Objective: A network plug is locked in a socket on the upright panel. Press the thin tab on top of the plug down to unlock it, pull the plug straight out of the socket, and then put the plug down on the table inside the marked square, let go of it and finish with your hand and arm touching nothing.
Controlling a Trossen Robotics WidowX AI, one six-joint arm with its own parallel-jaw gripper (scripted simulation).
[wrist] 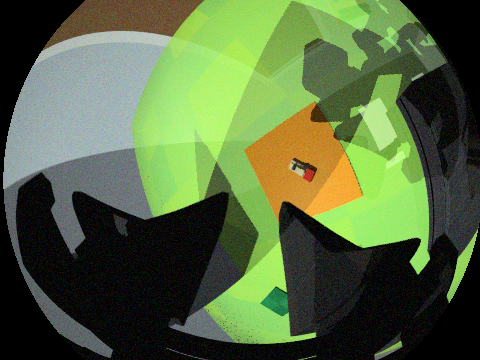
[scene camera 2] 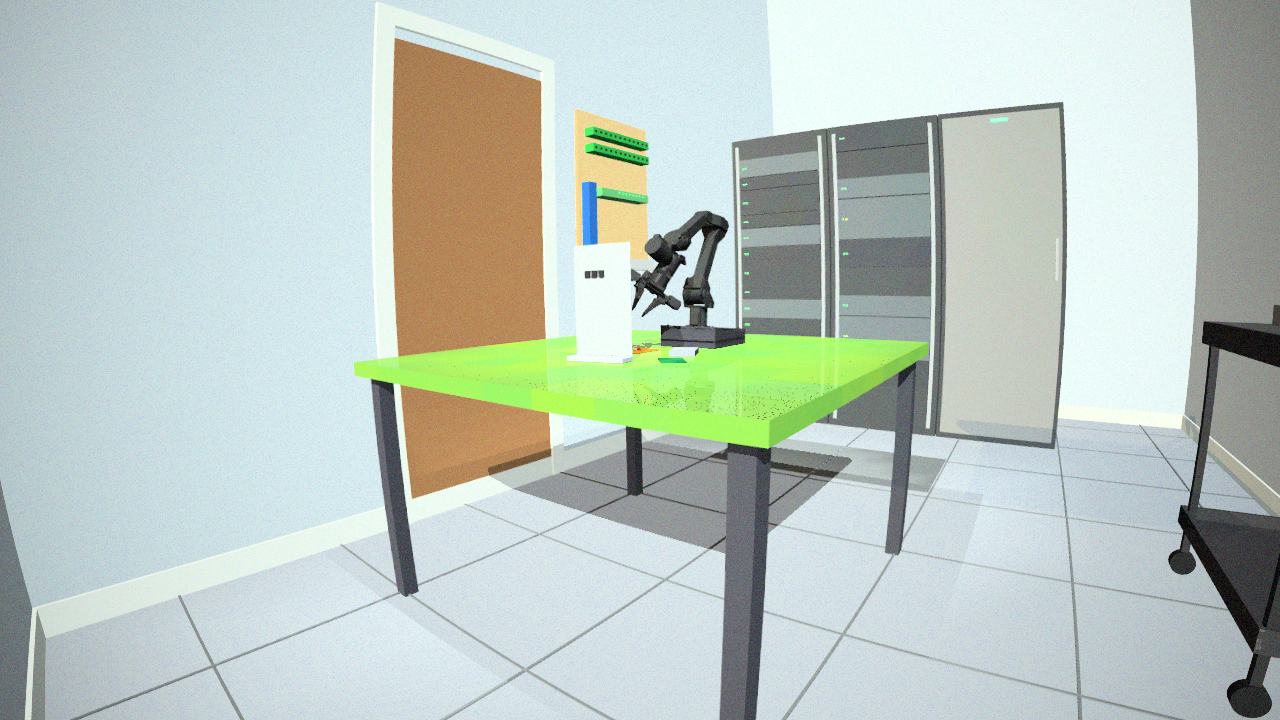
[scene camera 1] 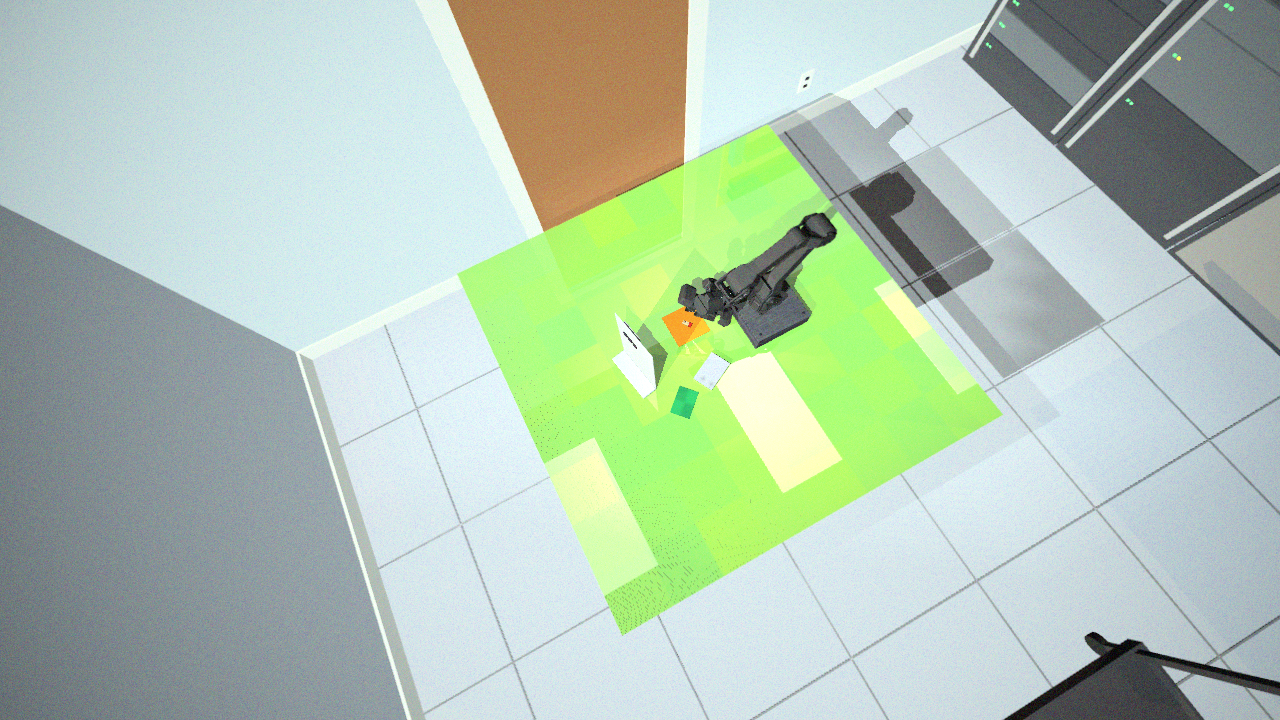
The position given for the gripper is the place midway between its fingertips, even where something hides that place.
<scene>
In view: the gripper [scene camera 2: 636, 313], a pale grey plate [scene camera 1: 711, 371] and an orange marked square [wrist: 307, 137].
The gripper shows as well in the wrist view [wrist: 254, 204] and in scene camera 1 [scene camera 1: 689, 311]. The wrist view does not show the pale grey plate, which is hidden by the gripper.
</scene>
